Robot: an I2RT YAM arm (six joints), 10 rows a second.
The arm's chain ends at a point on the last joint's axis. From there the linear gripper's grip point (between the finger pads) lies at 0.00 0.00 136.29 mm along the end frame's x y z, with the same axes.
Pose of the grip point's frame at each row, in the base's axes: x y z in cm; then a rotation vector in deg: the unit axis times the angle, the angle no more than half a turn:
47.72 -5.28 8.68 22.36 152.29 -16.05
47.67 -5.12 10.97 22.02 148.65 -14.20
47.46 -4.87 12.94 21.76 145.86 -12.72
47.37 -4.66 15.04 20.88 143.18 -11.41
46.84 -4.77 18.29 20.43 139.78 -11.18
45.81 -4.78 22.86 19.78 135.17 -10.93
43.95 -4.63 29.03 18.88 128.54 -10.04
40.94 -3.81 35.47 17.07 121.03 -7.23
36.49 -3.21 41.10 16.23 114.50 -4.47
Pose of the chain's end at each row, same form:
42.39 -1.79 20.73 22.36 152.29 -16.05
41.50 -1.79 22.66 22.02 148.65 -14.20
40.67 -1.68 24.31 21.76 145.86 -12.72
39.97 -1.62 26.07 20.88 143.18 -11.41
38.79 -1.66 28.84 20.43 139.78 -11.18
36.92 -1.58 32.68 19.78 135.17 -10.93
33.95 -1.42 37.71 18.88 128.54 -10.04
29.74 -0.98 42.71 17.07 121.03 -7.23
24.45 -0.74 46.99 16.23 114.50 -4.47

